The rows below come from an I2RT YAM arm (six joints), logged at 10 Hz.
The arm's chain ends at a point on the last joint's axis. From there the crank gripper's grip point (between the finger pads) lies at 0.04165 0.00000 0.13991 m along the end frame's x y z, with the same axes.
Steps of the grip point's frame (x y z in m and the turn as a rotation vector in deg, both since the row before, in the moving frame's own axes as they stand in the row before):
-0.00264 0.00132 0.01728 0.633 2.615 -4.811
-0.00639 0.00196 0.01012 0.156 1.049 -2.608
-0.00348 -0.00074 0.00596 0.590 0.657 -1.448
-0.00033 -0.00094 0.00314 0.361 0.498 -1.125
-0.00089 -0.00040 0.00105 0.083 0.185 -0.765
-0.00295 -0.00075 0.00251 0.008 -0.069 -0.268
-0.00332 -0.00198 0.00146 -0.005 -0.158 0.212
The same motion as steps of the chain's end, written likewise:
-0.00876 0.00661 0.01935 0.633 2.615 -4.811
-0.00889 0.00429 0.01091 0.156 1.049 -2.608
-0.00505 0.00177 0.00646 0.590 0.657 -1.448
-0.00153 0.00077 0.00351 0.361 0.498 -1.125
-0.00134 0.00036 0.00119 0.083 0.185 -0.765
-0.00278 -0.00054 0.00246 0.008 -0.069 -0.268
-0.00293 -0.00215 0.00135 -0.005 -0.158 0.212

